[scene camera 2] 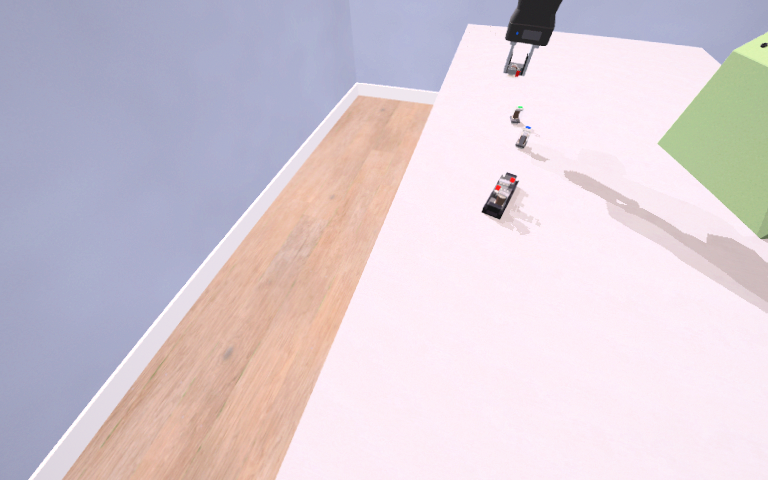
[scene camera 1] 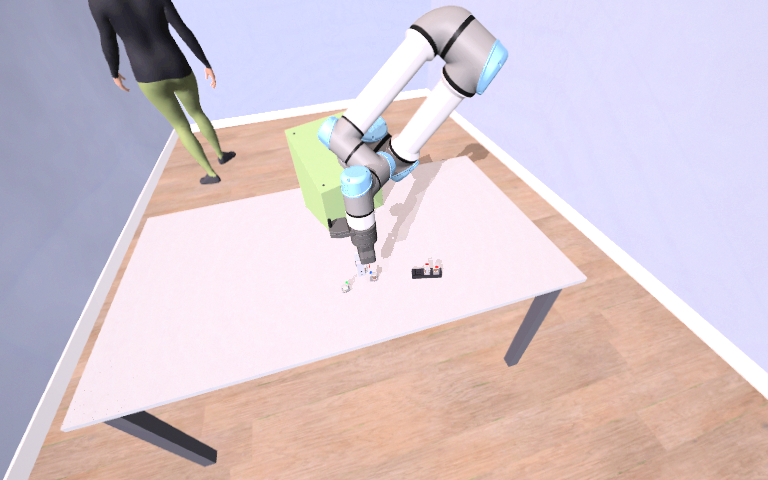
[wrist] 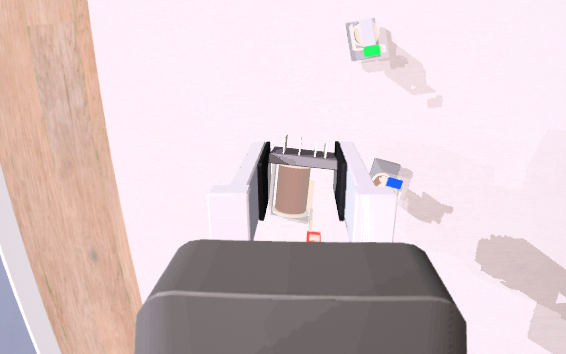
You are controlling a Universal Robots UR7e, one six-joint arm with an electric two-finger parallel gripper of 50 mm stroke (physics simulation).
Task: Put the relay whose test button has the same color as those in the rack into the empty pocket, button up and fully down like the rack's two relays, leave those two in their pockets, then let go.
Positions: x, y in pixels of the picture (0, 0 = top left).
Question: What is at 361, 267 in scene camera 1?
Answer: My gripper.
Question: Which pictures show my gripper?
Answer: Scene camera 2, scene camera 1 and the wrist view: all of them.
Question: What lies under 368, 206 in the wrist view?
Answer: My gripper.
